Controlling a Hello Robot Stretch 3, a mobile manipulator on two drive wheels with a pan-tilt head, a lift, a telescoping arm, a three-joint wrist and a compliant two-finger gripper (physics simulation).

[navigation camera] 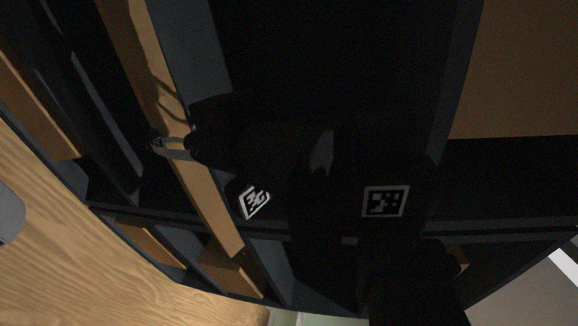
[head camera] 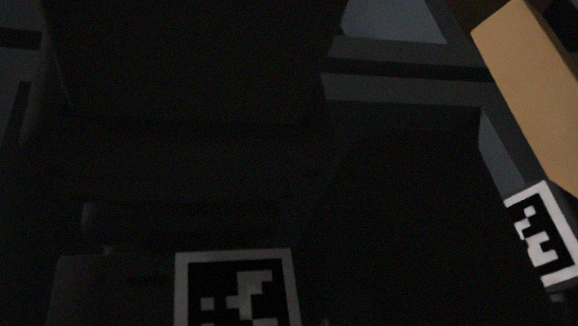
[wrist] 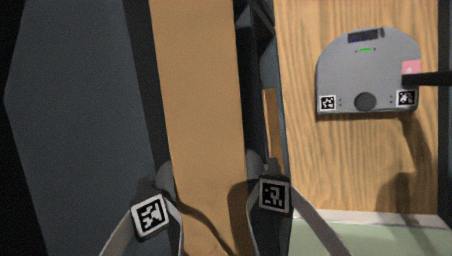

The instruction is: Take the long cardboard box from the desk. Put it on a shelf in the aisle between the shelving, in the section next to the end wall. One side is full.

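Where they show: gripper, fingertip midpoint: (navigation camera: 170,131) (wrist: 210,171); robot's base, link origin: (wrist: 356,98).
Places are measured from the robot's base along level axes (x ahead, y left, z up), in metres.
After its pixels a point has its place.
Note:
The long cardboard box (head camera: 530,95) @(x -0.255, y -0.267, z 1.014 m) (navigation camera: 207,200) @(x -0.166, y -0.258, z 1.010 m) (wrist: 200,75) @(x -0.097, y -0.260, z 1.011 m) runs lengthwise between the two fingers of my gripper (navigation camera: 175,135) @(x -0.022, y -0.276, z 0.982 m) (wrist: 210,171) @(x -0.022, y -0.276, z 0.982 m). In the wrist view a fingertip pad presses on each long side, so the gripper is shut on the box. The box is beside dark shelving (head camera: 400,90) @(x -0.326, y -0.339, z 1.077 m) (navigation camera: 187,55) @(x 0.101, y -0.376, z 0.991 m) (wrist: 80,125) @(x -0.067, y -0.406, z 0.991 m), with a blue-grey shelf board close along one side. In the navigation view its near end shows by a shelf divider. Whether the box rests on a board is hidden. The desk does not show.
Other boxes stand in the shelving: one at left (navigation camera: 42,110) @(x 0.111, y -0.339, z 0.346 m), smaller ones below (navigation camera: 150,242) @(x -0.638, y -0.375, z 0.277 m), and a large one at right (navigation camera: 520,75) @(x 0.001, y -0.343, z 1.548 m). My grey base (wrist: 367,75) @(x -0.095, y 0.007, z 0.160 m) stands on the wooden floor (navigation camera: 60,215) @(x -0.322, y -0.239, z 0.001 m) (wrist: 300,150) @(x 0.246, y -0.250, z 0.000 m). A pale green wall (wrist: 370,242) @(x 0.565, y 0.015, z 0.213 m) is beyond the floor's edge.

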